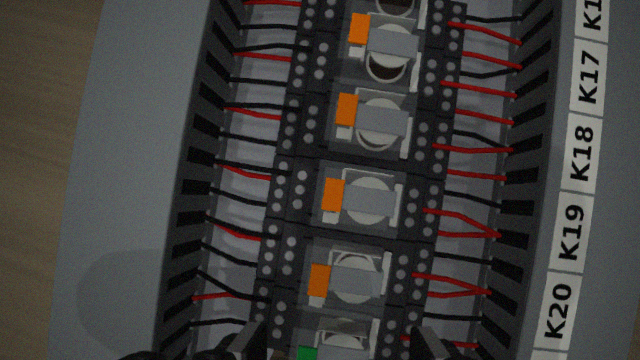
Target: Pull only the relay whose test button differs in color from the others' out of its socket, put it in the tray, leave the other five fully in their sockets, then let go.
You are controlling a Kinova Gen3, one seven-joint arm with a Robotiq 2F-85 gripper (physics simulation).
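Places are measured from the arm's base along level axes (x ahead, y right, z down), in centimetres.
Where they show: gripper, between the fingertips: (338, 350).
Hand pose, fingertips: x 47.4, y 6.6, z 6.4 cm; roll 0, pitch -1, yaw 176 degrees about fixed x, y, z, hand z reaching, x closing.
Note:
Each offset is from my fingertips to the centre of the thing. "spot": to the spot under its first point. Level surfaces: height alone.
The relay with the green test button {dx +0.2, dy +0.4, dz -0.5 cm} (307, 353) is in the row at the bottom edge, partly cut off by the frame. Four relays with orange test buttons {dx +0.1, dy +3.1, dz -0.5 cm} (319, 280) {dx -0.1, dy +5.8, dz -0.5 cm} (333, 195) {dx -0.3, dy +8.5, dz -0.5 cm} (346, 109) {dx -0.5, dy +11.2, dz -0.5 cm} (359, 29) sit above it in their black sockets, and part of one more relay {spot: dx -1.0, dy +13.2, dz -0.3 cm} (395, 6) shows at the top edge. My gripper (341, 340) is open, its fingertips left and right of the green-button relay, with nothing held. Their height above it is hard to tell. The tray does not show.
Slotted wire ducts {dx +8.2, dy +5.7, dz +1.0 cm} (187, 187) {dx -8.4, dy +4.6, dz +1.0 cm} (520, 206) run along both sides of the row, with red and black wires reaching the sockets. Labels K17 {spot: dx -7.8, dy +10.7, dz -2.1 cm} (589, 77), K18 {spot: dx -7.6, dy +8.0, dz -2.0 cm} (581, 153), K19 {spot: dx -7.4, dy +5.3, dz -2.0 cm} (571, 232) and K20 {spot: dx -7.3, dy +2.6, dz -2.1 cm} (558, 311) are on the right. A wooden surface {dz +4.3 cm} (40, 125) shows at the left.

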